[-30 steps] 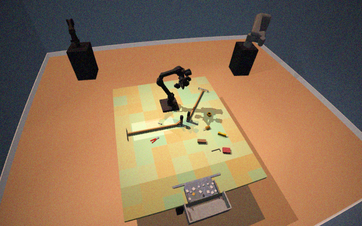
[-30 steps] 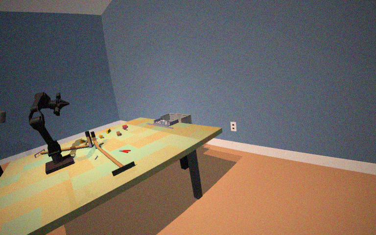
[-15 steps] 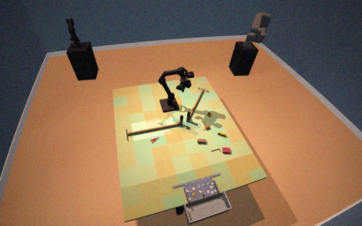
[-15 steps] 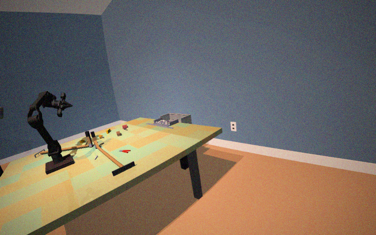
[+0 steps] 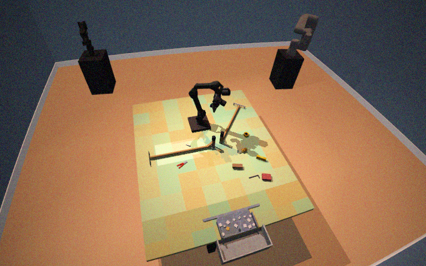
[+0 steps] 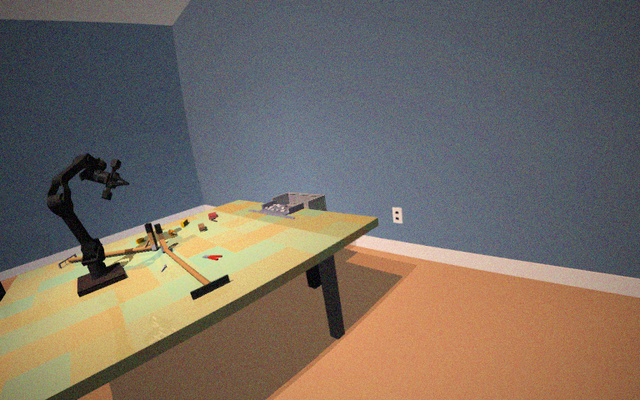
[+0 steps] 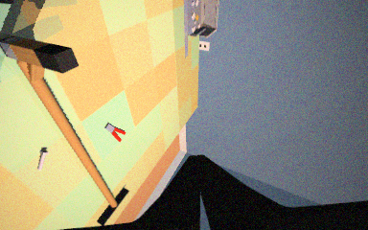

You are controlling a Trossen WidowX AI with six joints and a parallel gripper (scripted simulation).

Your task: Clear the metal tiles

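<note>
The long scraper lies 11 cm ahead of my gripper tip, 28 cm to the right of it and 30 cm below it. Round my gripper tip: yellow ring 4 cm behind, 35 cm to the left, 36 cm below; then orange screwdriver 16 cm ahead, 27 cm to the left, 35 cm below; then brown block 32 cm ahead, 18 cm to the left, 35 cm below.
</note>
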